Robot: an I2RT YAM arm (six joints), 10 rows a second.
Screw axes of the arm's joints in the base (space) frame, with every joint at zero. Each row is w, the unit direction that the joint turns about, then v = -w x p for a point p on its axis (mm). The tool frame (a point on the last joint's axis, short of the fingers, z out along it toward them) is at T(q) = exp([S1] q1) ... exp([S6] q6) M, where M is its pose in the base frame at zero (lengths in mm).
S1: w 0 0 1 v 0 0 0
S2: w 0 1 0 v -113.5 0 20
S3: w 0 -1 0 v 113.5 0 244
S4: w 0 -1 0 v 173.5 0 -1
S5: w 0 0 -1 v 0 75 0
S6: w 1 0 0 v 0 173.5 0
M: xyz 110.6 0 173.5 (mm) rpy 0 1.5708 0 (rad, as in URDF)
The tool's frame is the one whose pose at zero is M.
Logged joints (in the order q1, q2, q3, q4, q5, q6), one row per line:
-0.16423, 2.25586, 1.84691, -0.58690, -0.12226, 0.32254
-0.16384, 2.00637, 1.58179, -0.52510, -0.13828, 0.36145
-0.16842, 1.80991, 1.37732, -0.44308, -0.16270, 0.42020
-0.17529, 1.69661, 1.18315, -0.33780, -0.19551, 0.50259
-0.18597, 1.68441, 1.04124, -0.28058, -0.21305, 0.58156
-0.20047, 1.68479, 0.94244, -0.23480, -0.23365, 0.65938
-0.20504, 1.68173, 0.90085, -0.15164, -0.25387, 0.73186
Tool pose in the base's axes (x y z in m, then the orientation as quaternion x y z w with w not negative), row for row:
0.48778, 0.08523, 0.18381, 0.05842, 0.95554, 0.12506, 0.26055
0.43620, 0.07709, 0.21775, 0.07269, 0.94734, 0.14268, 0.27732
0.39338, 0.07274, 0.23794, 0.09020, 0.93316, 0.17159, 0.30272
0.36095, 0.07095, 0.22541, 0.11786, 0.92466, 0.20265, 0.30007
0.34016, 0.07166, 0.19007, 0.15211, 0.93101, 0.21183, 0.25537
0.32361, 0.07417, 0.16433, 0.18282, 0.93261, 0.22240, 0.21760
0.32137, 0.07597, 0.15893, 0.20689, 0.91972, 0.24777, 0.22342
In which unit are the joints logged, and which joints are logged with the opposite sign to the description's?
The joints are logged in radians. Opposite sign: q1.
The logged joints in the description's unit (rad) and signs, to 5 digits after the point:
0.16423, 2.25586, 1.84691, -0.58690, -0.12226, 0.32254
0.16384, 2.00637, 1.58179, -0.52510, -0.13828, 0.36145
0.16842, 1.80991, 1.37732, -0.44308, -0.16270, 0.42020
0.17529, 1.69661, 1.18315, -0.33780, -0.19551, 0.50259
0.18597, 1.68441, 1.04124, -0.28058, -0.21305, 0.58156
0.20047, 1.68479, 0.94244, -0.23480, -0.23365, 0.65938
0.20504, 1.68173, 0.90085, -0.15164, -0.25387, 0.73186

